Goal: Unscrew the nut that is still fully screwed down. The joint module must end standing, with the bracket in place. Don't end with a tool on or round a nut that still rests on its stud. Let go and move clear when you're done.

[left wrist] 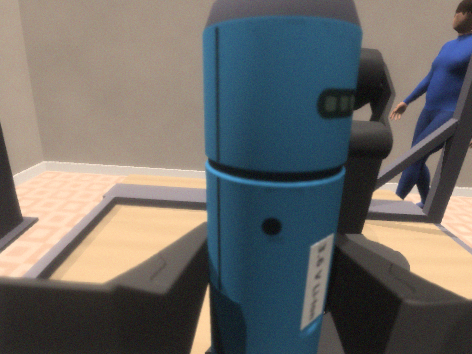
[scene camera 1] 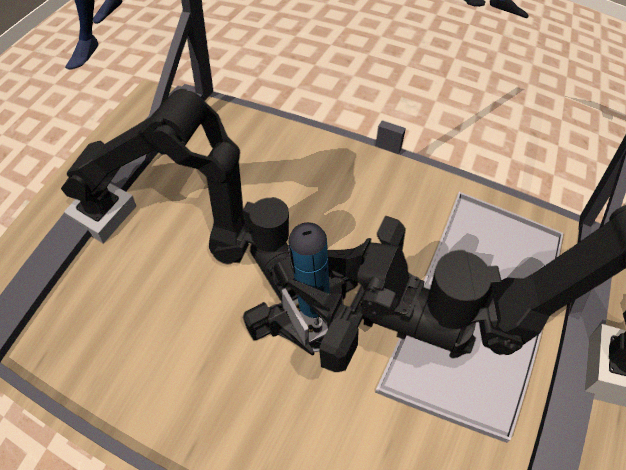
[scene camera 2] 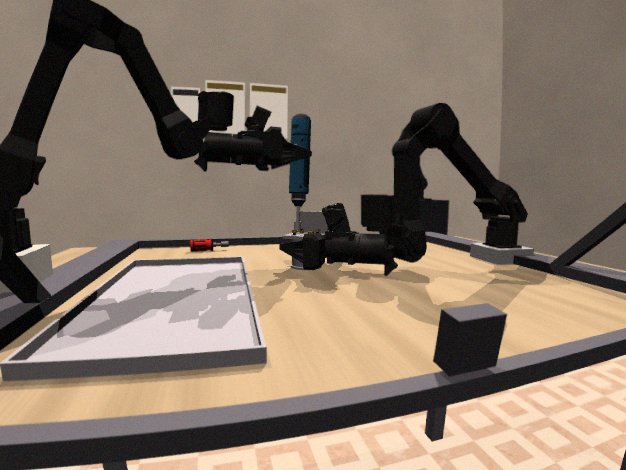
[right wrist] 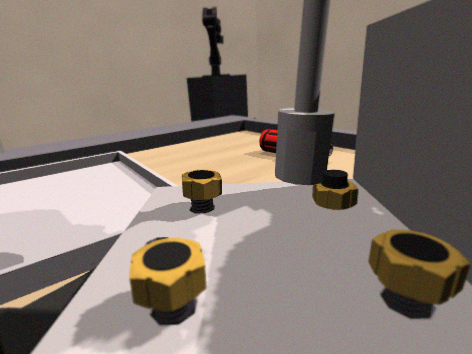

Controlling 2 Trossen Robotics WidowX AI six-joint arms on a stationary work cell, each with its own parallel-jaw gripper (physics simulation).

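The blue power driver stands upright, its socket down at the far edge of the bracket; what is inside the socket is hidden. My left gripper is shut on the driver's body. In the right wrist view one nut sits low with its stud standing above it. Three nuts sit raised on threads. The joint module is upright under the bracket. My right gripper is shut on it, its fingertips partly hidden.
A red screwdriver lies on the table behind the tray. The bracket's upright plate rises beside the socket. A dark block stands on the table frame. The left arm spans the tray.
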